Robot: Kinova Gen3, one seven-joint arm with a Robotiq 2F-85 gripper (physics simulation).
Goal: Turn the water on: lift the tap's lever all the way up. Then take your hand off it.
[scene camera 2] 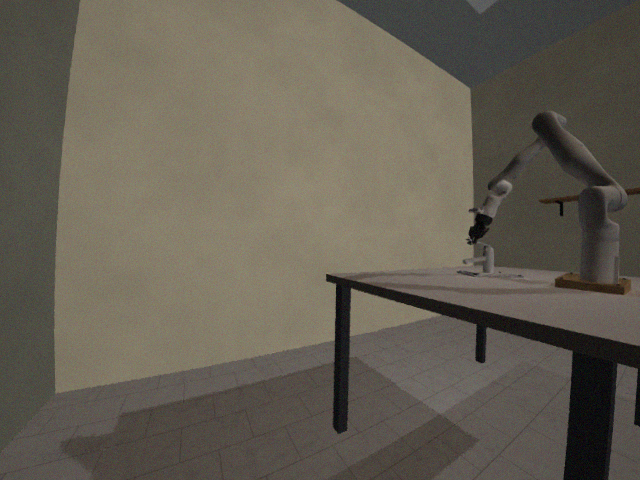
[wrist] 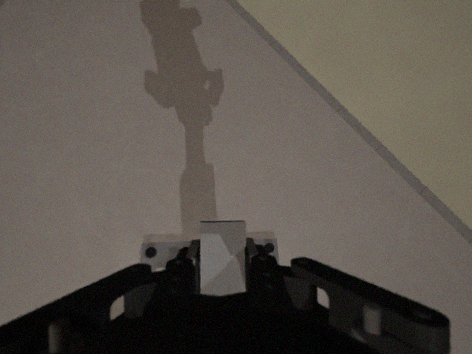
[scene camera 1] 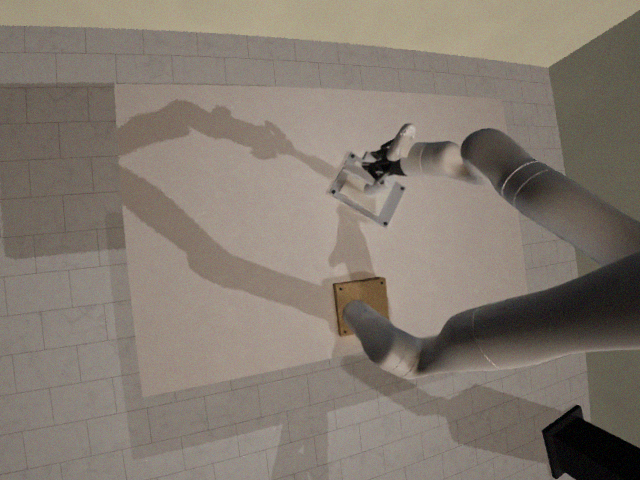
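Where they show: gripper, between the fingertips: (scene camera 2: pixel 470 244) (wrist: pixel 223 253) (scene camera 1: pixel 365 161); arm's base, origin of its link: (scene camera 2: pixel 597 280) (scene camera 1: pixel 355 313).
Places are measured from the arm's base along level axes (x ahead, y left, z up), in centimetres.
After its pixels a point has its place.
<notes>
The tap (scene camera 1: pixel 374 188) {x 37.0, y -16.3, z 5.7 cm} (scene camera 2: pixel 489 259) {x 36.8, y -16.3, z 5.1 cm} is a pale upright cylinder with a side spout (scene camera 2: pixel 472 261) {x 43.3, y -11.3, z 3.8 cm}, standing inside a grey square frame (scene camera 1: pixel 359 208) {x 32.7, y -13.0, z -2.4 cm} (scene camera 2: pixel 467 273) {x 45.0, y -9.2, z -2.4 cm} (wrist: pixel 162 256) {x 41.1, y -7.1, z -2.4 cm} with dark screws. Its lever (scene camera 2: pixel 481 243) {x 40.1, y -14.7, z 13.2 cm} (wrist: pixel 223 240) {x 44.6, y -12.0, z 15.4 cm}, a flat grey bar, tilts up from the tap's top in scene camera 2. My black gripper (scene camera 1: pixel 373 169) {x 44.4, y -12.4, z 12.6 cm} (scene camera 2: pixel 472 239) {x 44.4, y -12.4, z 12.6 cm} (wrist: pixel 223 253) {x 44.4, y -12.4, z 12.6 cm} is shut on the lever, with one finger on each side of it in the wrist view. In scene camera 1 the hand hides most of the lever. The exact lever angle is hard to judge.
The tap's frame lies on the pale table (scene camera 1: pixel 248 217) {x 39.9, y 23.3, z -3.2 cm} (scene camera 2: pixel 444 305) {x 30.0, y 60.9, z -4.1 cm}. The arm's base stands on a wooden block (scene camera 1: pixel 360 287) {x 7.7, y -4.0, z 0.5 cm} (scene camera 2: pixel 591 285) {x 1.8, y 5.6, z -1.2 cm}. A brown shelf (scene camera 2: pixel 566 198) is on the wall behind. The arm's shadows fall across the table.
</notes>
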